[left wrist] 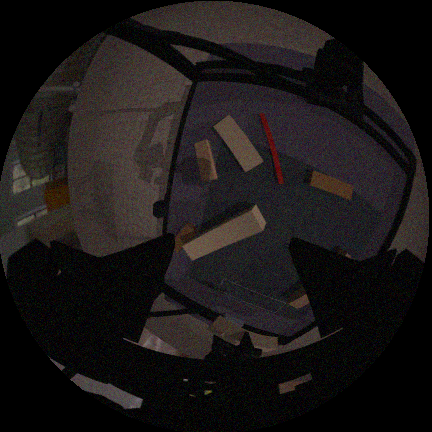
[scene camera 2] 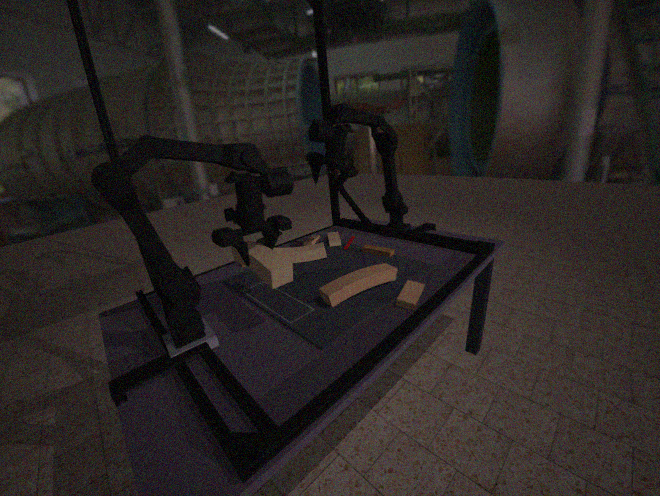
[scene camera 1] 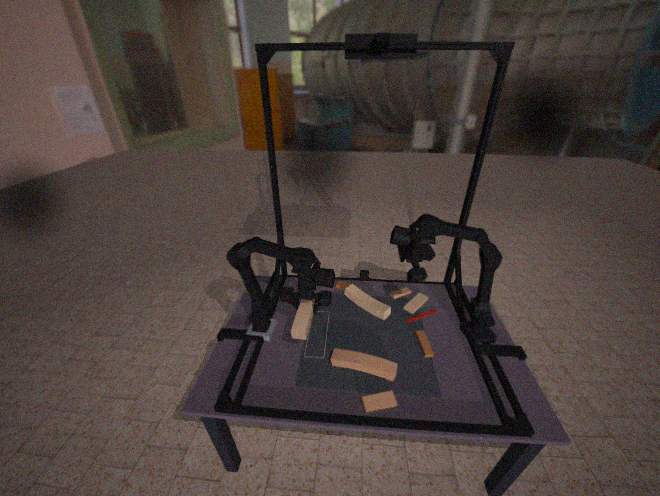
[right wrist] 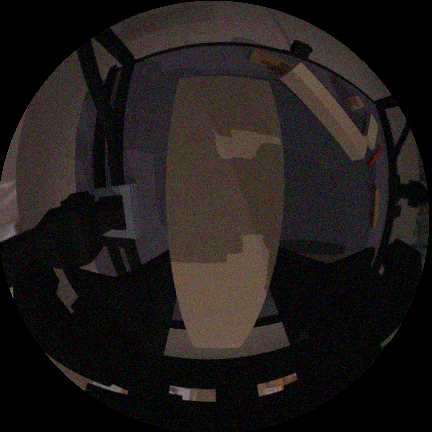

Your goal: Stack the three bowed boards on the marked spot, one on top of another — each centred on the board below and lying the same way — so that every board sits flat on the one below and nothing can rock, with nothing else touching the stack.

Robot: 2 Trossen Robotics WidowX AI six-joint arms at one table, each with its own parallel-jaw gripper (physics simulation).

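Where they show: left gripper, between the fingertips: (left wrist: 234, 242) (scene camera 2: 325, 187) (scene camera 1: 405, 271); right gripper, between the fingertips: (left wrist: 242, 334) (scene camera 1: 306, 311) (right wrist: 220, 247); left arm's base, origin of its link: (left wrist: 325, 84) (scene camera 2: 396, 226) (scene camera 1: 479, 329) (right wrist: 397, 189); right arm's base, origin of its link: (scene camera 2: 188, 335) (scene camera 1: 261, 326) (right wrist: 111, 212).
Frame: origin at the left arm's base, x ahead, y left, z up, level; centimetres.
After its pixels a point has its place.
My right gripper (scene camera 1: 313, 298) (scene camera 2: 251, 242) is shut on a pale bowed board (scene camera 1: 301, 320) @(x 72.4, y -5.1, z 13.6 cm) (scene camera 2: 273, 267) @(x 75.0, y -2.0, z 13.1 cm) (right wrist: 221, 209) @(x 68.8, y -15.8, z 14.0 cm) and holds it lifted above the table, just left of the marked rectangle (scene camera 1: 314, 357) (scene camera 2: 297, 315) (left wrist: 257, 293). A second bowed board (scene camera 1: 367, 301) @(x 41.1, y -23.8, z 1.2 cm) (scene camera 2: 307, 253) @(x 40.2, y -19.8, z 0.2 cm) (left wrist: 223, 238) @(x 40.8, y -24.0, z 1.2 cm) (right wrist: 326, 116) @(x 43.3, y -24.2, z -0.4 cm) lies at the back of the dark mat. The third bowed board (scene camera 1: 363, 364) @(x 52.2, y 8.5, z 1.9 cm) (scene camera 2: 358, 283) @(x 54.9, y 7.6, z 1.0 cm) lies at the mat's front. My left gripper (scene camera 1: 417, 274) @(x 28.9, y -16.5, z 21.9 cm) (scene camera 2: 314, 168) (left wrist: 234, 242) @(x 28.9, y -16.5, z 21.9 cm) is open and empty, high over the back right of the table.
Small wooden blocks (scene camera 1: 379, 401) @(x 50.0, y 20.7, z -1.4 cm) (scene camera 1: 416, 302) @(x 17.7, y -21.6, z -1.3 cm) (scene camera 1: 424, 342) @(x 24.8, y 1.1, z -1.1 cm) (scene camera 2: 410, 293) @(x 51.1, y 20.6, z -1.4 cm) and a thin red stick (scene camera 1: 422, 316) @(x 18.2, y -13.8, z -2.7 cm) (left wrist: 271, 149) @(x 18.8, y -14.4, z -2.4 cm) lie on the right and front of the table. A black frame (scene camera 1: 377, 422) @(x 52.7, y 26.9, z -1.6 cm) rims the table top. The dark mat (scene camera 1: 377, 335) @(x 41.4, y -7.3, z -3.0 cm) covers the middle.
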